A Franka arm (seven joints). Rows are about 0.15 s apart.
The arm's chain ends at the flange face. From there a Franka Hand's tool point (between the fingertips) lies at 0.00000 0.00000 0.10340 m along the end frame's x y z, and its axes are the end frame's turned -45 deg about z.
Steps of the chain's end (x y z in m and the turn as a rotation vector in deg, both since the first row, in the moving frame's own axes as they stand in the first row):
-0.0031, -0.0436, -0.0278, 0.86, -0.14, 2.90
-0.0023, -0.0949, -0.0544, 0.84, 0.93, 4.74
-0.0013, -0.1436, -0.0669, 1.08, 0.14, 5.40
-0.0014, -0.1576, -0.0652, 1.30, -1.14, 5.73
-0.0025, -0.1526, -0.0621, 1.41, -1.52, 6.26
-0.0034, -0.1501, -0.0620, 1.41, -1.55, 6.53
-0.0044, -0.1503, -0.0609, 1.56, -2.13, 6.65
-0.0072, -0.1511, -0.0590, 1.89, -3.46, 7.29
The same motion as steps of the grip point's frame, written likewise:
0.0296, -0.0343, -0.0278, 0.71, 0.51, 2.90
0.0677, -0.0685, -0.0544, -0.06, 1.25, 4.74
0.1022, -0.1036, -0.0669, 0.66, 0.86, 5.40
0.1108, -0.1155, -0.0652, 1.73, 0.11, 5.73
0.1062, -0.1134, -0.0622, 2.07, -0.08, 6.26
0.1038, -0.1123, -0.0621, 2.09, -0.10, 6.53
0.1027, -0.1141, -0.0610, 2.61, -0.40, 6.65
0.1002, -0.1189, -0.0592, 3.78, -1.11, 7.29

